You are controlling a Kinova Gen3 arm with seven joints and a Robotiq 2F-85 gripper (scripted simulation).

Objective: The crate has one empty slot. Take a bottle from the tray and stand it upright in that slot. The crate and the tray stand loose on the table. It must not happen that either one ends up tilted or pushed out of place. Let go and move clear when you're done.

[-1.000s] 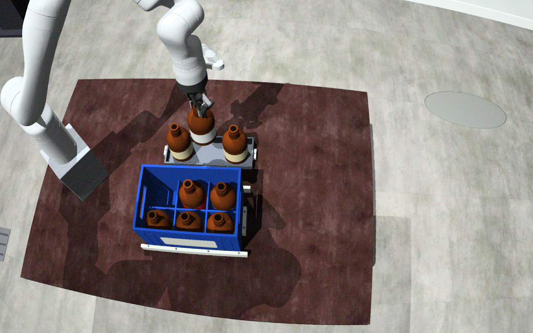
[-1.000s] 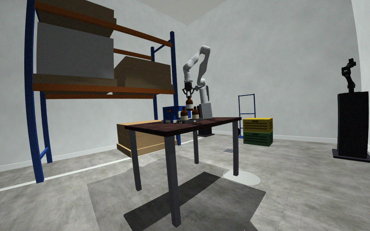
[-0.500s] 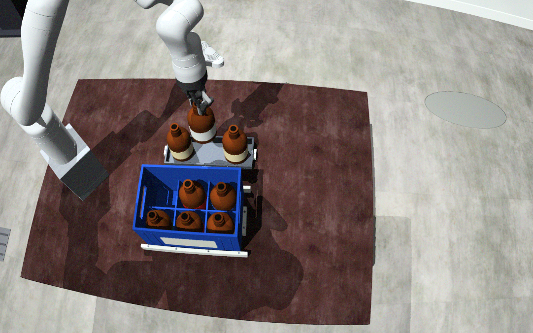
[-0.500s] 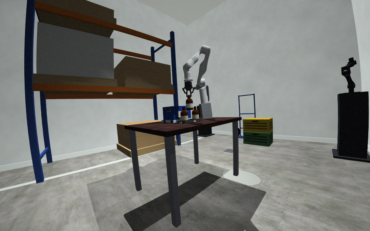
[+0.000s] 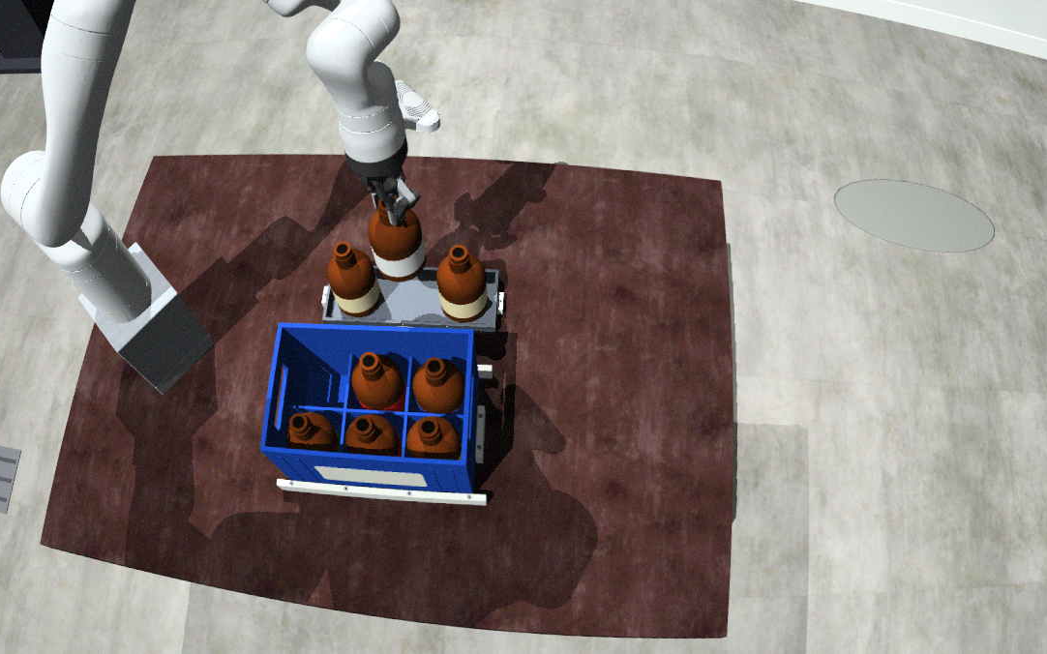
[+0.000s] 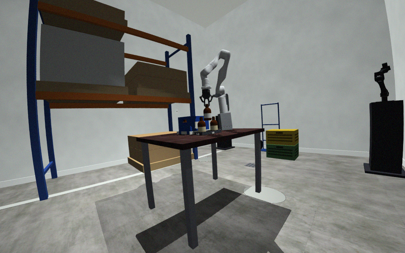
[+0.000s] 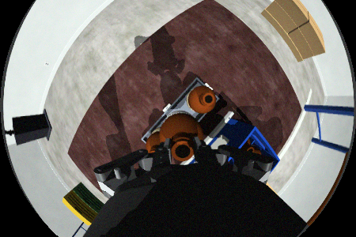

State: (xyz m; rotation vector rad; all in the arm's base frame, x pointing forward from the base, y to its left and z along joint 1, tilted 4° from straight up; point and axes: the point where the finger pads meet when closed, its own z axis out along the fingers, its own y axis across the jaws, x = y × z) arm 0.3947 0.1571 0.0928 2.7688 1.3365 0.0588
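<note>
Right now my hand is 70 mm above the brown bottle. Round my hand: grey tray 260 mm below; crate 220 mm to the right, 190 mm below, 10 mm ahead.
</note>
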